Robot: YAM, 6 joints.
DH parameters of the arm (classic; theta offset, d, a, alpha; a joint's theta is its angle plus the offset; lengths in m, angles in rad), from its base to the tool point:
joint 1: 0 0.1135 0.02 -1.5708
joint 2: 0 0 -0.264 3.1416
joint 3: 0.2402 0 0.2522 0
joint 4: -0.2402 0 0.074 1.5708
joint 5: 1.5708 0 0 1.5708
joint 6: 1.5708 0.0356 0 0
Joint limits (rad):
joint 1: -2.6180..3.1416
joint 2: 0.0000..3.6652
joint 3: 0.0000..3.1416
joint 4: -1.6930..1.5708
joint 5: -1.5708..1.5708
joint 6: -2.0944..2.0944
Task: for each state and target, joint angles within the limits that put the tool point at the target. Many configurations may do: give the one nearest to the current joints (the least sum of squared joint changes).
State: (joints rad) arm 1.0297 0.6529 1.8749 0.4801 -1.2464 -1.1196
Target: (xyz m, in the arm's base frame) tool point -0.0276 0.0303 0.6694
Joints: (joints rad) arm 1.3364 1.1412 2.0713 0.4671 -1.2588 -1.1196
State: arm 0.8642 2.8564 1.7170 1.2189 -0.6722 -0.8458
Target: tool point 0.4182 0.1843 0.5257
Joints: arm 0.3792 2.2440 2.4571 0.9136 -0.4783 -0.8458
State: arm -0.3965 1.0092 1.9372 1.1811 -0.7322 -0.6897
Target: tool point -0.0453 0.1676 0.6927
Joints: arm -1.2036 1.1267 2.5583 0.6788 -0.5264 -0.6897
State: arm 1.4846 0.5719 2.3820 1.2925 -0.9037 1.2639
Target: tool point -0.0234 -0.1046 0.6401
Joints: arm 1.6209 0.9813 1.9582 1.3295 -0.9333 1.2639
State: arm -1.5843 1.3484 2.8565 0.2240 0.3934 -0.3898
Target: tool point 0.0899 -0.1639 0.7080
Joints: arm -1.0134 1.6747 2.6342 0.1529 0.2965 -0.3898
